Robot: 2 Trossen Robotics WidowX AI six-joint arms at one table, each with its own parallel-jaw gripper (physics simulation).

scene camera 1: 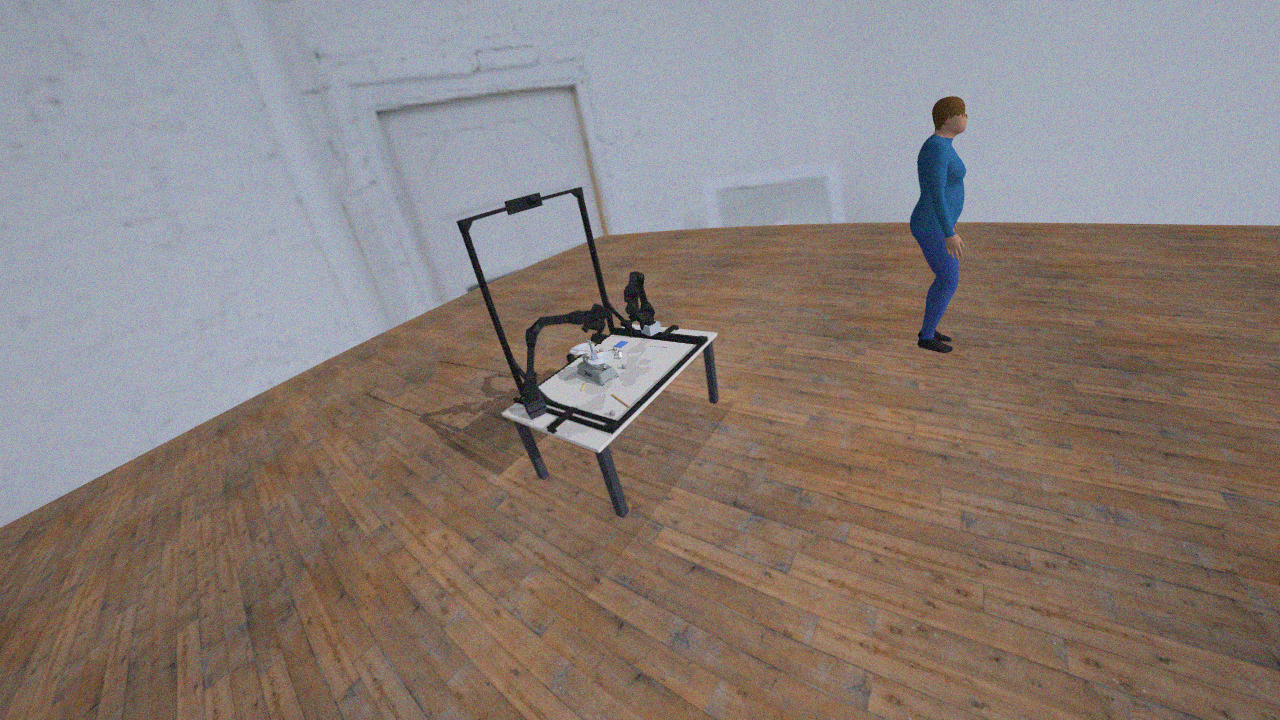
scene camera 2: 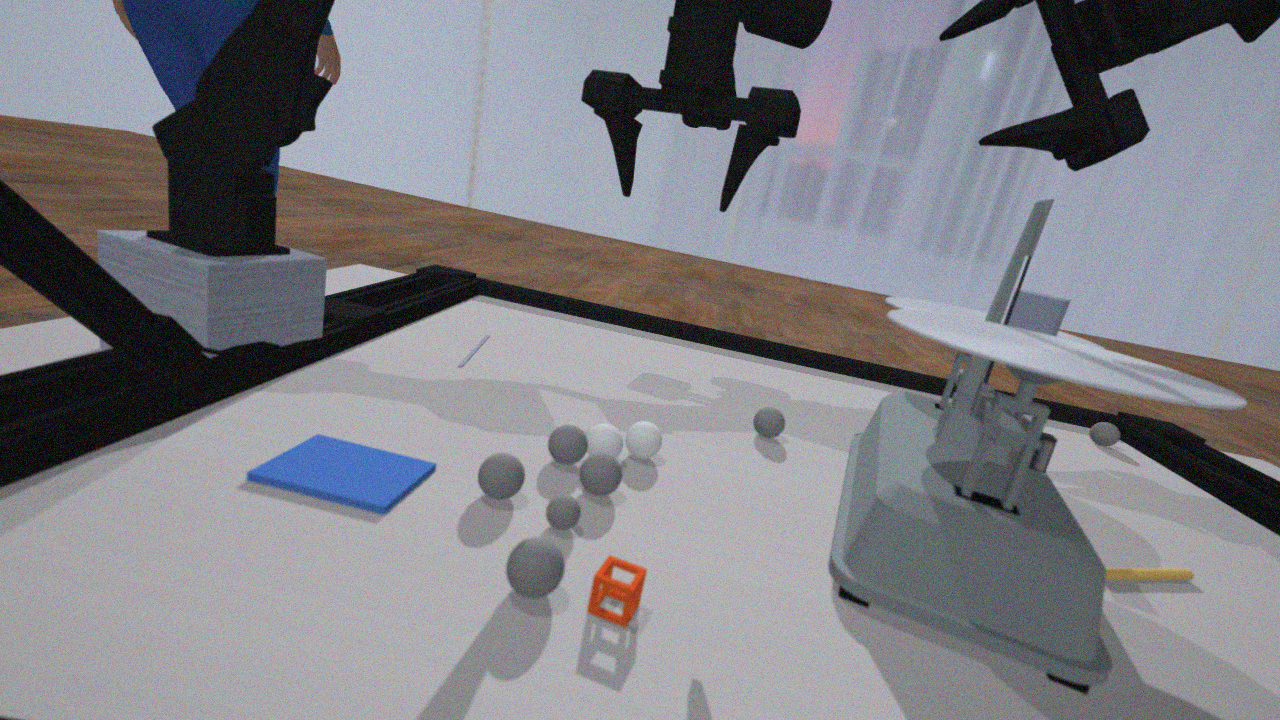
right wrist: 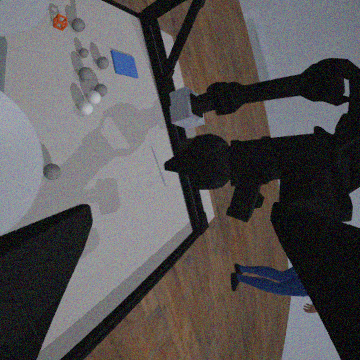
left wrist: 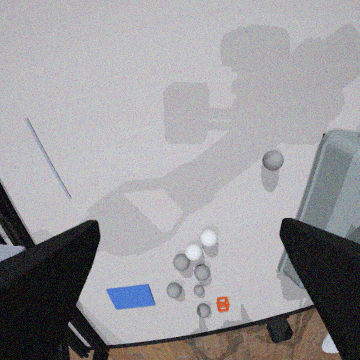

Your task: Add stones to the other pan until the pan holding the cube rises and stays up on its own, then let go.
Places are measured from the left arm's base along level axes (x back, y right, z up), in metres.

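Pixels of known places: left gripper, between the fingertips: (scene camera 1: 636, 332) (scene camera 2: 673, 204) (right wrist: 179, 165) (left wrist: 191, 228); right gripper, between the fingertips: (scene camera 1: 609, 327) (scene camera 2: 961, 88) (right wrist: 182, 212); left arm's base, origin of its link: (scene camera 1: 649, 323) (scene camera 2: 221, 245) (right wrist: 195, 105); right arm's base, origin of its link: (scene camera 1: 532, 399).
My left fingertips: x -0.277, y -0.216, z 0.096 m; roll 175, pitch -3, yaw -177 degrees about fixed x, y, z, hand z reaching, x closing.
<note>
For each thing: its top centre in the pictures, then the offset to it from my left fingertips. "spot": a spot on its surface instead.
- nearer pan, centre of its top: (scene camera 2: 1042, 348) (scene camera 1: 582, 348) dx -0.276, dy +0.196, dz -0.027 m
- grey cube, centre of its top: (scene camera 2: 1043, 294) dx -0.298, dy +0.037, dz -0.009 m
- blue flat square, a spot on its surface: (scene camera 2: 344, 472) (left wrist: 132, 299) (right wrist: 124, 61) spot: dx +0.064, dy +0.307, dz -0.178 m
- orange open-frame cube, centre of its top: (scene camera 2: 621, 572) (left wrist: 223, 307) (right wrist: 62, 19) dx -0.116, dy +0.320, dz -0.163 m
- thin grey rod, centre of its top: (scene camera 2: 475, 349) (left wrist: 47, 159) dx +0.169, dy +0.029, dz -0.182 m
- yellow stick, centre of its top: (scene camera 2: 1141, 569) dx -0.404, dy +0.060, dz -0.176 m
The balance has a grey-green base (scene camera 2: 957, 546) (scene camera 1: 597, 373) and white pans; the nearer pan (scene camera 2: 1100, 362) shows at the right of scene camera 2. A grey cube (scene camera 2: 1042, 313) shows beyond its rim; I cannot tell on which pan it sits. Round grey stones (scene camera 2: 535, 566) (left wrist: 174, 290) and two white stones (scene camera 2: 643, 439) (left wrist: 208, 237) lie grouped on the table. A grey stone (scene camera 2: 768, 421) (left wrist: 273, 160) (right wrist: 51, 171) lies apart, near the base. My left gripper (scene camera 2: 674, 202) (left wrist: 191, 228) is open and empty, high above the table. My right gripper (scene camera 2: 963, 89) (right wrist: 182, 212) is open and empty, above the balance.
A blue flat square (scene camera 2: 344, 472) (left wrist: 131, 296) (right wrist: 124, 63) and an orange open-frame cube (scene camera 2: 611, 618) lie near the grouped stones. A thin grey rod (scene camera 2: 474, 351) (left wrist: 48, 157) lies farther back. A yellow stick (scene camera 2: 1150, 574) and another grey stone (scene camera 2: 1104, 434) lie right of the base.
</note>
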